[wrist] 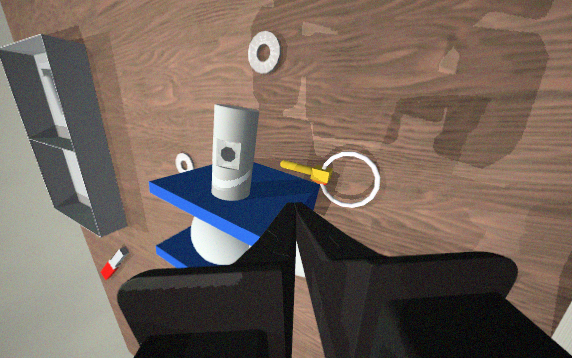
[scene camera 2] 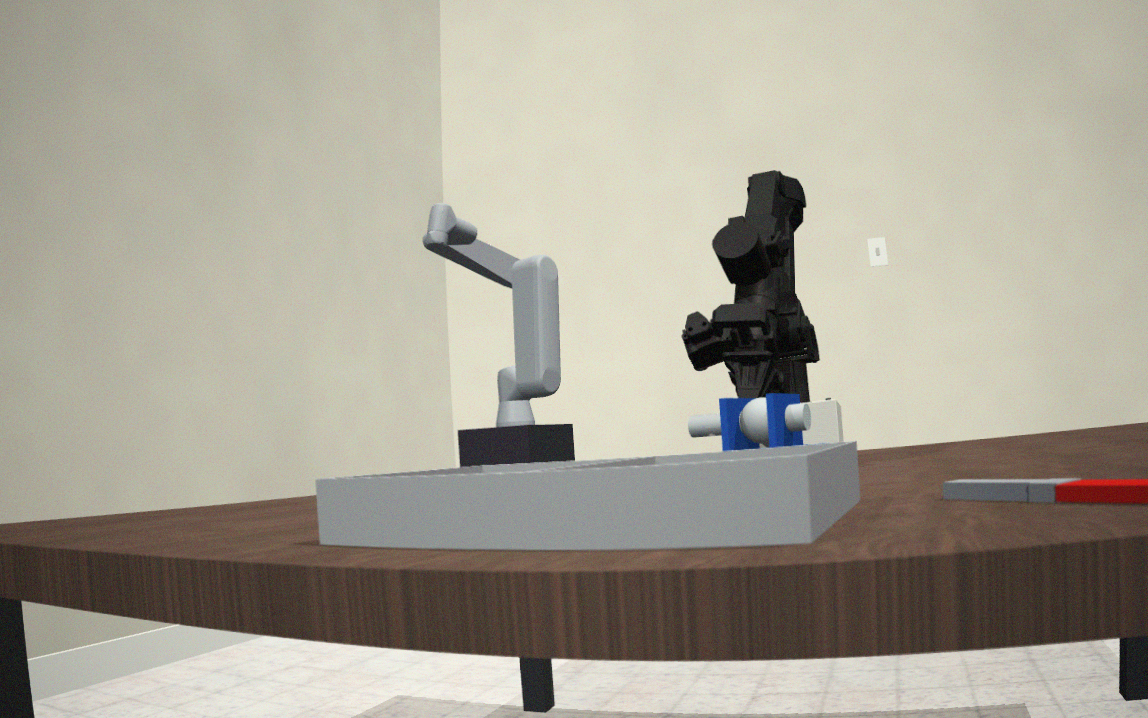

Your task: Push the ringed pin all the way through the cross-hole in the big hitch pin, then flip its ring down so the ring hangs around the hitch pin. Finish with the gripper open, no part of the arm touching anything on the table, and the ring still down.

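Places are measured from the arm's base along level axes (x ahead, y left, z up), in millimetres.
Where they show: gripper, fingertip midpoint: (wrist: 293,209).
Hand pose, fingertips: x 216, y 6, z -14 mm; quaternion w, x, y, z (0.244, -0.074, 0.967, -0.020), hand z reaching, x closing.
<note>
Things, the pixels of their top centre, and the offset from my fingertips. "spot": a spot on its surface instead.
- big hitch pin, surface spot: (wrist: 236,127) (scene camera 2: 702,417) spot: 40 mm right, 37 mm ahead, 6 mm up
- ringed pin, surface spot: (wrist: 299,168) spot: 6 mm right, 21 mm ahead, 58 mm down
- grey divided tray, top centre: (scene camera 2: 600,462) (wrist: 48,144) 57 mm left, 462 mm ahead, 26 mm down
- grey object, top centre: (scene camera 2: 1068,480) (wrist: 110,265) 340 mm left, 439 mm ahead, 57 mm down
The big hitch pin (scene camera 2: 703,425) (wrist: 236,127) is a pale cylinder running through two blue plates (scene camera 2: 783,419) (wrist: 280,182), with a white round part between them. Its dark cross-hole (wrist: 228,154) faces the wrist camera. The ringed pin (wrist: 299,168) is yellow, lies outside the hole to the right of the hitch pin in the wrist view, and points toward it. Its white ring (wrist: 378,180) extends to the right, away from the hitch pin. My gripper (wrist: 293,209) is shut and empty, its tips below the yellow pin's head in the wrist view. In the scene view the plates partly hide the fingertips.
A grey divided tray (scene camera 2: 558,508) (wrist: 95,140) stands near the table edge. A red and grey object (scene camera 2: 1100,491) (wrist: 108,270) lies near the edge. White washers (wrist: 253,52) lie beyond the hitch pin. A white block (scene camera 2: 825,421) stands beside the plates. A grey arm (scene camera 2: 535,325) stands behind.
</note>
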